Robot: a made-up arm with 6 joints. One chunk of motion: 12 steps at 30 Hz.
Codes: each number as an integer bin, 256 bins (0 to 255) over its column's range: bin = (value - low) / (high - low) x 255, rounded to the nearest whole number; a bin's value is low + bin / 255 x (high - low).
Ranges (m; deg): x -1.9..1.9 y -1.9..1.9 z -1.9..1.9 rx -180..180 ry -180..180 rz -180..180
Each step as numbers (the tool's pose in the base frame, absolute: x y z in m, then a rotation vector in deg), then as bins.
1 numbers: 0.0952 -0.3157 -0.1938 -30.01 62.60 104.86
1 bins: 134 106 114 106 172 202
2 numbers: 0.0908 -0.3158 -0.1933 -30.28 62.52 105.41
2 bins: 134 106 115 106 172 202
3 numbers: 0.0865 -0.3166 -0.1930 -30.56 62.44 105.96
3 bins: 133 106 115 106 172 203
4 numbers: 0.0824 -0.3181 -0.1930 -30.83 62.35 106.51
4 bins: 133 106 115 106 172 203
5 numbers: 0.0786 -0.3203 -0.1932 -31.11 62.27 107.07
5 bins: 133 106 115 105 172 203
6 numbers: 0.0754 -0.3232 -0.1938 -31.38 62.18 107.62
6 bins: 133 106 114 105 172 204
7 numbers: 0.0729 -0.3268 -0.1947 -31.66 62.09 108.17
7 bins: 132 106 114 105 171 204
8 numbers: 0.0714 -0.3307 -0.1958 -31.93 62.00 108.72
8 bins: 132 105 114 105 171 205
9 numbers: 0.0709 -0.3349 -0.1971 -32.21 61.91 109.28
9 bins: 132 105 114 105 171 205
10 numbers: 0.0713 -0.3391 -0.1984 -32.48 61.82 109.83
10 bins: 132 105 114 104 171 205
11 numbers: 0.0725 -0.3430 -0.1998 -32.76 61.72 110.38
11 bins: 132 104 114 104 171 206
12 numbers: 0.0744 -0.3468 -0.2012 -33.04 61.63 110.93
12 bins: 132 104 114 104 171 206
